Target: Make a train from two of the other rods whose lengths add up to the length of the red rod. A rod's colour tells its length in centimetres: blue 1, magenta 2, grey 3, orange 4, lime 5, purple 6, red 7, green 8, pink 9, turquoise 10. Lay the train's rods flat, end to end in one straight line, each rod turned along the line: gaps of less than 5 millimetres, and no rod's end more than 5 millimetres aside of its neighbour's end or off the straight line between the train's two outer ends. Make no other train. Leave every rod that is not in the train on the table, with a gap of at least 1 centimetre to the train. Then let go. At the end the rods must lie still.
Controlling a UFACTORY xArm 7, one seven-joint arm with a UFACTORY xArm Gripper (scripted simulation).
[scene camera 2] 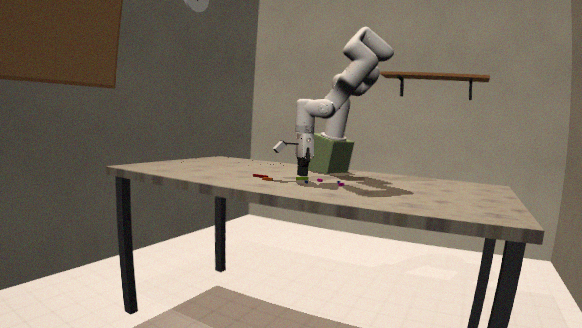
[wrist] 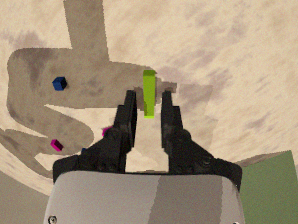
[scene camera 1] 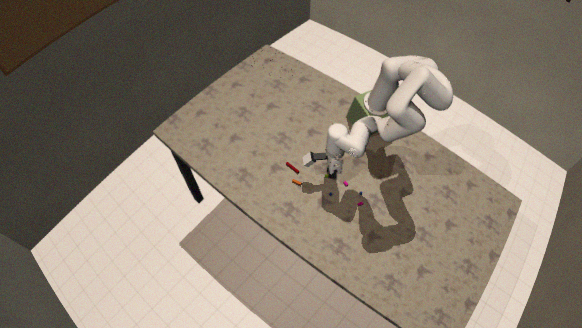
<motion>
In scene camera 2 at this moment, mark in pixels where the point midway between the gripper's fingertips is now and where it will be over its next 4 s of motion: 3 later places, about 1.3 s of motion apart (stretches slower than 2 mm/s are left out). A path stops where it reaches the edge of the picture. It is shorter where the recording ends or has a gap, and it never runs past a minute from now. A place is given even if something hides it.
My gripper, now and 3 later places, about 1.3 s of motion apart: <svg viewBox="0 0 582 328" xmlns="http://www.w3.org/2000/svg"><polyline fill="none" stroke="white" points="302,175 302,166 303,154 307,155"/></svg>
</motion>
